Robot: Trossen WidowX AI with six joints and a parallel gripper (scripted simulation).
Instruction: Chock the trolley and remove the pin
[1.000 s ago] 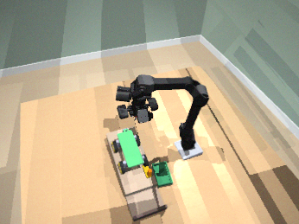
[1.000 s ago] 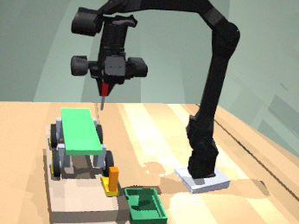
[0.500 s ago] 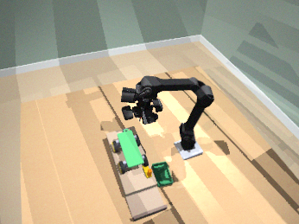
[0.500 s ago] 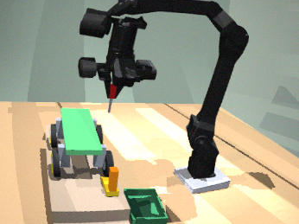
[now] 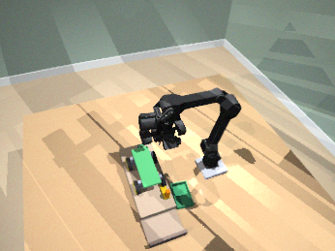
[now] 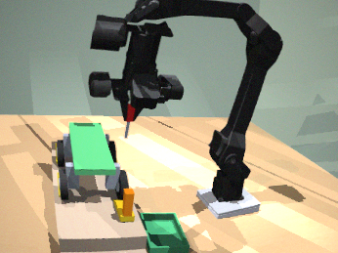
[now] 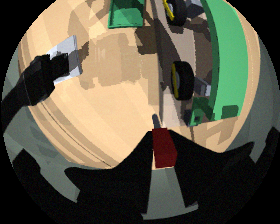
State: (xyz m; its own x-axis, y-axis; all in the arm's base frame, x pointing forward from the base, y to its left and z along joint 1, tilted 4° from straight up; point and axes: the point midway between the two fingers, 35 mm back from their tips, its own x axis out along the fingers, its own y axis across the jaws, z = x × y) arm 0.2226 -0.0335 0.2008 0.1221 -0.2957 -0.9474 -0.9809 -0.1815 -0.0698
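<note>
The chock is 190 mm to the left of my gripper tip, 90 mm below it and 10 mm ahead of it. Round my gripper tip: trolley (100 mm to the left, 80 mm ahead, 60 mm below); then red-headed stop pin (right at my gripper tip).
</note>
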